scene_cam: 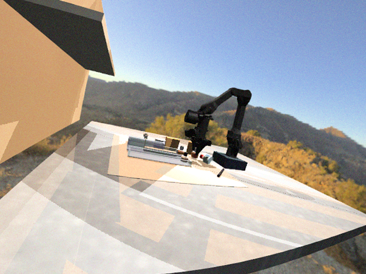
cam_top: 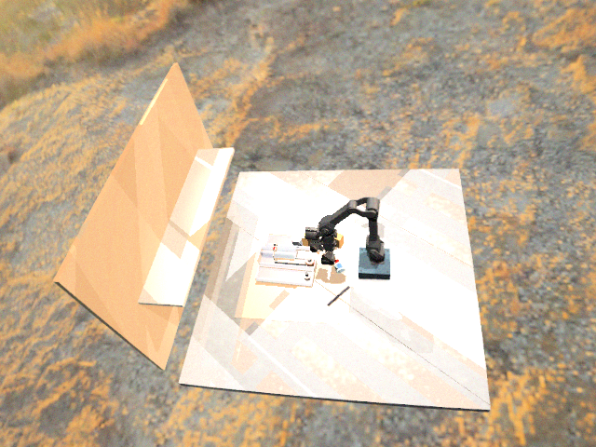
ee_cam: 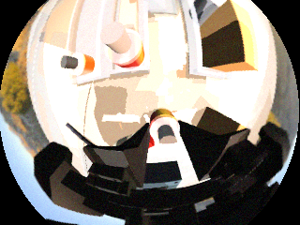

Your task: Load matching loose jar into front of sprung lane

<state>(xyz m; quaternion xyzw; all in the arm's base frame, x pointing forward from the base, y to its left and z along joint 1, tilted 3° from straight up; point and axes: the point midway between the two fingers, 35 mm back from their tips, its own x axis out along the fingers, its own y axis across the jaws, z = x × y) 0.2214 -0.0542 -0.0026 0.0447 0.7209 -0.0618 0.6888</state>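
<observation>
Now: the brown box 90 mm to the right of my gripper tip, 40 mm behind it and 10 mm above it. The rest, counted from my gripper tip: dark pen (210 mm to the left, 20 mm below, 20 mm behind).
</observation>
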